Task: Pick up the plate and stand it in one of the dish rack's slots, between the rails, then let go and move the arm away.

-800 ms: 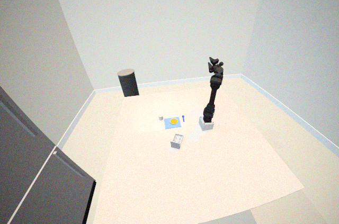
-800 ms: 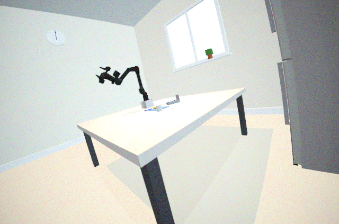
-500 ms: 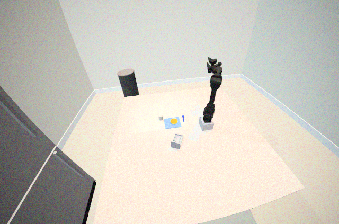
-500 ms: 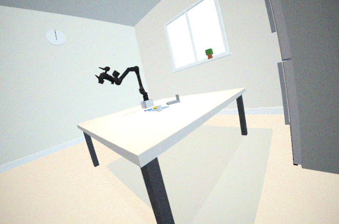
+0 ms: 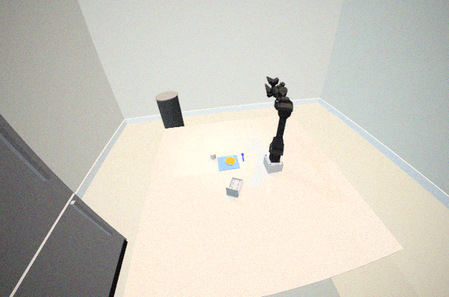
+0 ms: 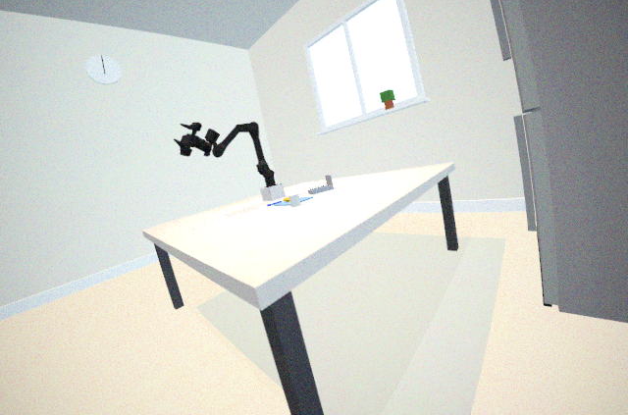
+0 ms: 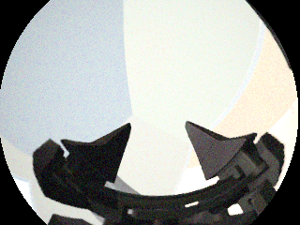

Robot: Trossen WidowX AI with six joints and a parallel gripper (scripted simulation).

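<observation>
My gripper tip is 45 cm above the yellow plate, 39 cm to the right of it and 28 cm short of it. Also, from my gripper tip: blue utensil 46 cm below, 34 cm to the left, 19 cm ahead; light blue mat 46 cm below, 40 cm to the left, 29 cm ahead; grey dish rack 61 cm to the left, 44 cm below, 25 cm ahead.
</observation>
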